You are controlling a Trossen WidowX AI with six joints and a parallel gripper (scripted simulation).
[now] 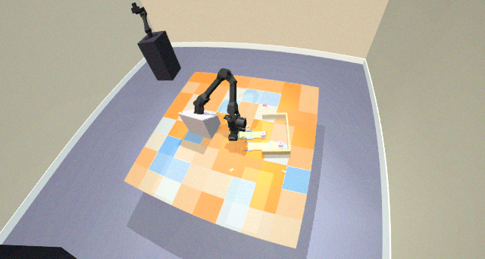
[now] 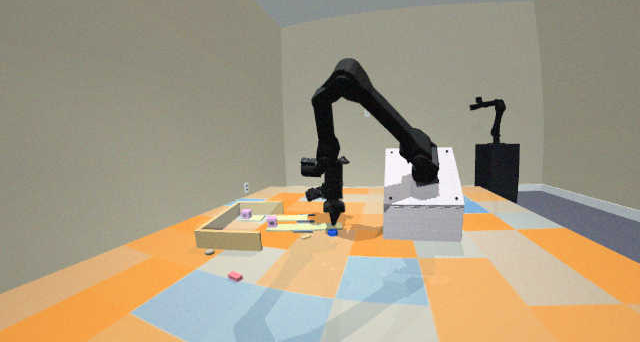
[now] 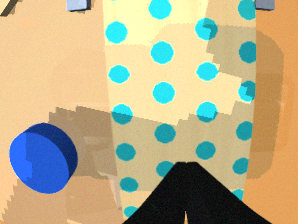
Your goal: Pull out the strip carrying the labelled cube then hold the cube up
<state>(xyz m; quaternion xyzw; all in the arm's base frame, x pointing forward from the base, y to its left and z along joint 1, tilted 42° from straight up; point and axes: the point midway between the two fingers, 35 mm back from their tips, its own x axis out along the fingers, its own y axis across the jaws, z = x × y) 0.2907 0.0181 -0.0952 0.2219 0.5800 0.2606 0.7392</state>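
My gripper tip is 1 cm past the blue disc and 6 cm to the right of it. Also, from my gripper tip: pink block 17 cm ahead, 32 cm to the left.
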